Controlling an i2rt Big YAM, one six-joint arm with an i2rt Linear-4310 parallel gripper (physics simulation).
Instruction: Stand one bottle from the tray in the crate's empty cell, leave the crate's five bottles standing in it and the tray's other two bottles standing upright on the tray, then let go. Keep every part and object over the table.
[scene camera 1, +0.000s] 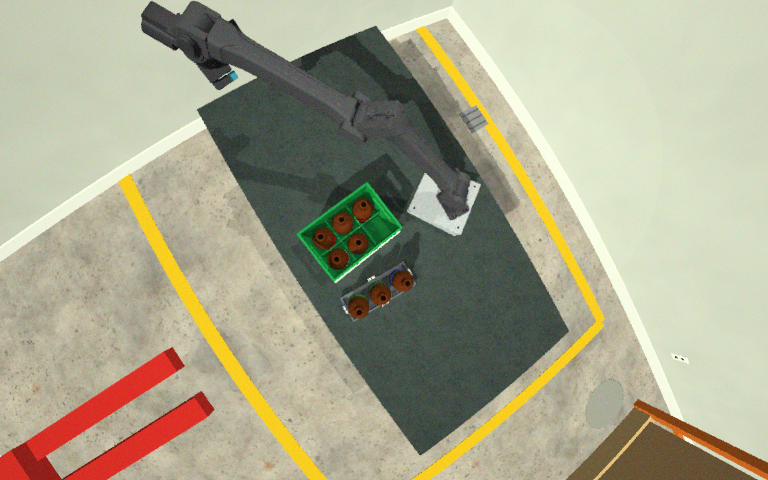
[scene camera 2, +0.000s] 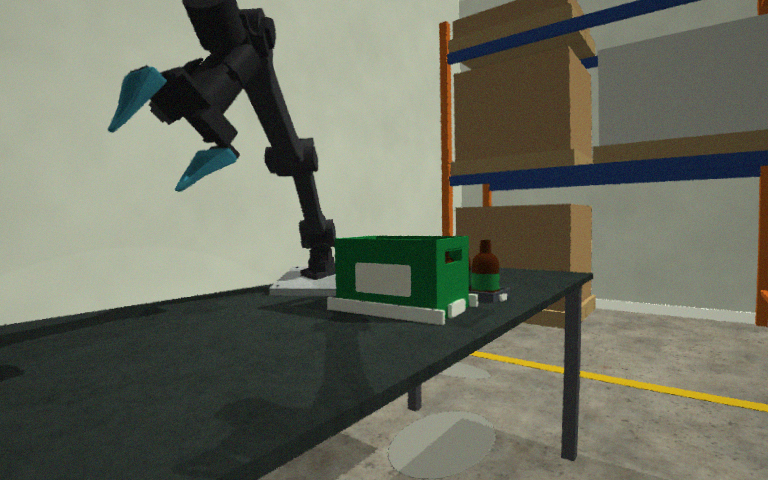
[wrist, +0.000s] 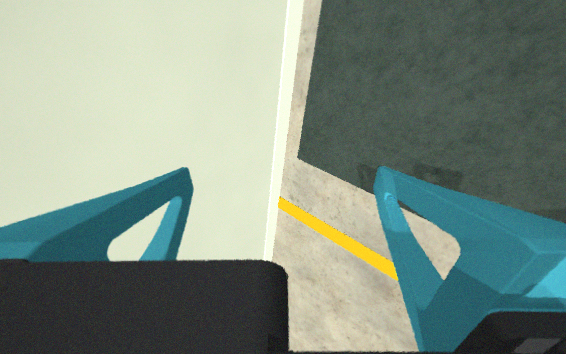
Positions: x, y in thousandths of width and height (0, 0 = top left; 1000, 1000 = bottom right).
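Observation:
Scene camera 2 shows the gripper (scene camera 2: 191, 341), while in the wrist view the gripper (wrist: 501, 501) appears again.

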